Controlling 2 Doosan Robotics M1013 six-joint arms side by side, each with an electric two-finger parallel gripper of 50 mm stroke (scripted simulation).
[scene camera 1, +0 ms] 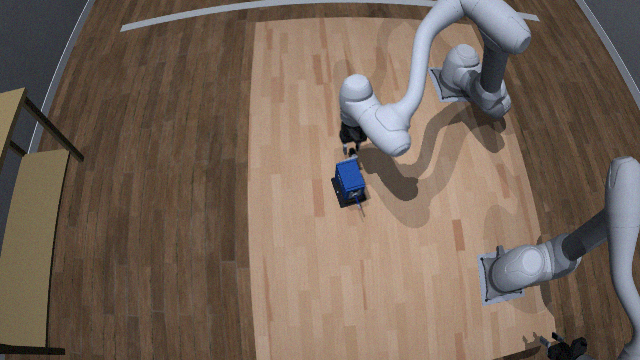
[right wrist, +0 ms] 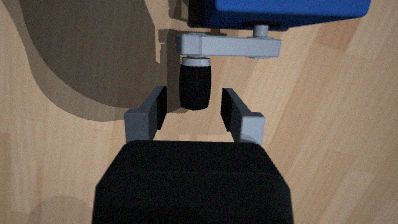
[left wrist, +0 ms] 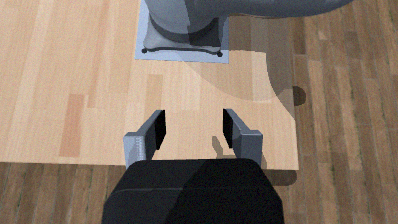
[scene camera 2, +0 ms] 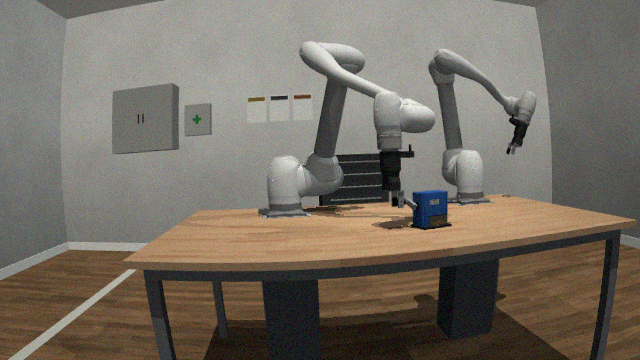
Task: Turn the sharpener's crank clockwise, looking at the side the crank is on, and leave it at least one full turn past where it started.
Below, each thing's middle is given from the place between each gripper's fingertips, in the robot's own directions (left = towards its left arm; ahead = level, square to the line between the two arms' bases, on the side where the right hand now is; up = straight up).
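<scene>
Measured from the black knob (right wrist: 195, 73), my left hand is 17 cm above it, 87 cm to the left of it and 61 cm short of it.
The knob is 20 mm to the left of my right hand (scene camera 2: 397, 207).
</scene>
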